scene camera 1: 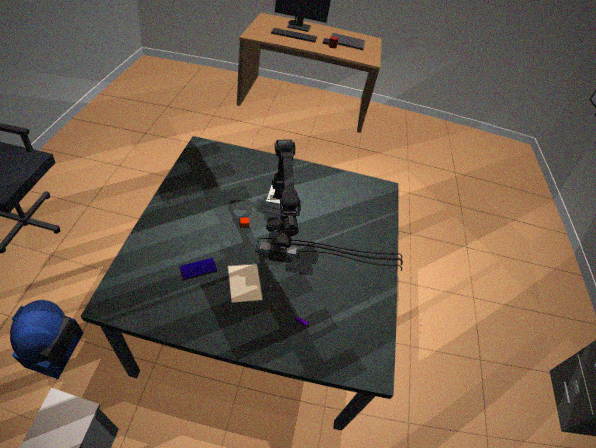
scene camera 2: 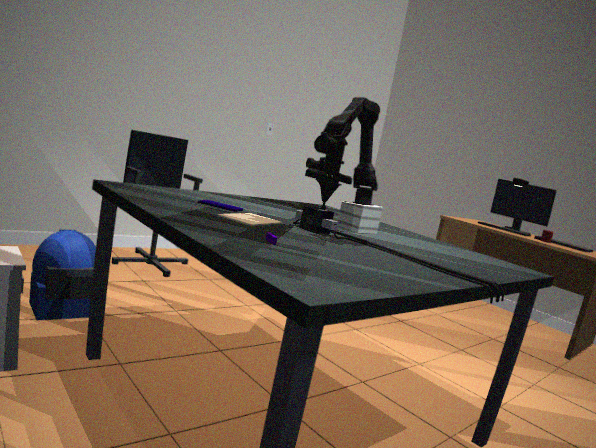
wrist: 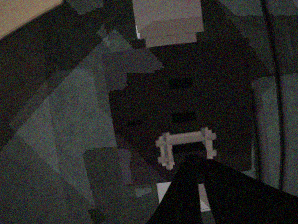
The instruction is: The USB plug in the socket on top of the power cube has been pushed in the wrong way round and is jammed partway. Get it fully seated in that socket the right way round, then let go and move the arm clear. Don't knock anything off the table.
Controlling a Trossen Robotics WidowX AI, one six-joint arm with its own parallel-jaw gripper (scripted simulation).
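A USB plug is here in the scene, and a paper too. I can also see my own gripper, which appears in the wrist view as well.
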